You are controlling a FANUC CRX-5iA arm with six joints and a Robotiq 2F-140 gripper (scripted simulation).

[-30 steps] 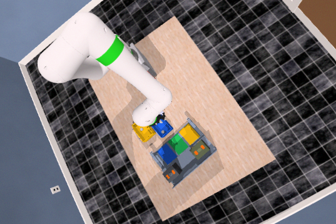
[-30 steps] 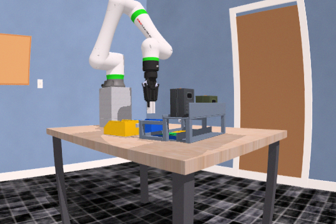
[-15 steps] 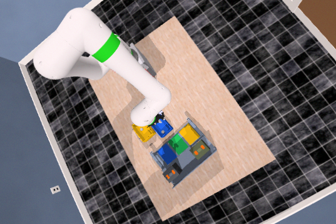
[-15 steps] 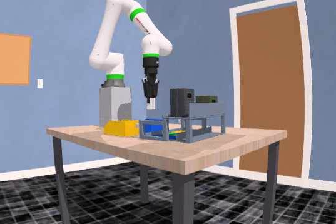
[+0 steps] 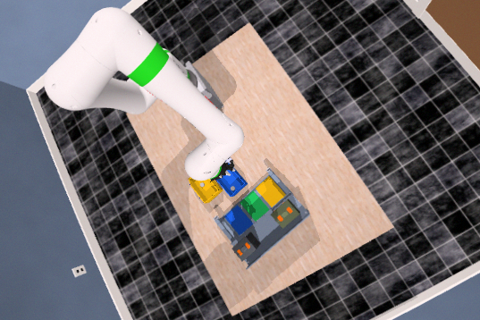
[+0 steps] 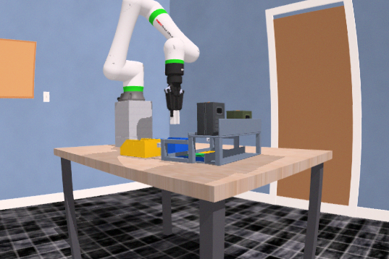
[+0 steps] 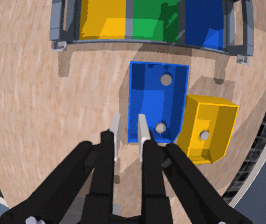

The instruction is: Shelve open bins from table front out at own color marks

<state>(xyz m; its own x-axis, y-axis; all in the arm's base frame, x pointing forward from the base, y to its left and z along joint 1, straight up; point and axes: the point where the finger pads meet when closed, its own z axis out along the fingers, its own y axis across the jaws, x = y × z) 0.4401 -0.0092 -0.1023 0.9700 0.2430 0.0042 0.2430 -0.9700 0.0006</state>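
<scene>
The yellow bin lies 180 mm to the right of my hand, 140 mm below it and 20 mm behind it. Round my hand: dark box (340 mm ahead, 90 mm to the right, 10 mm below); blue bin (140 mm below, 50 mm to the right, 10 mm ahead).
</scene>
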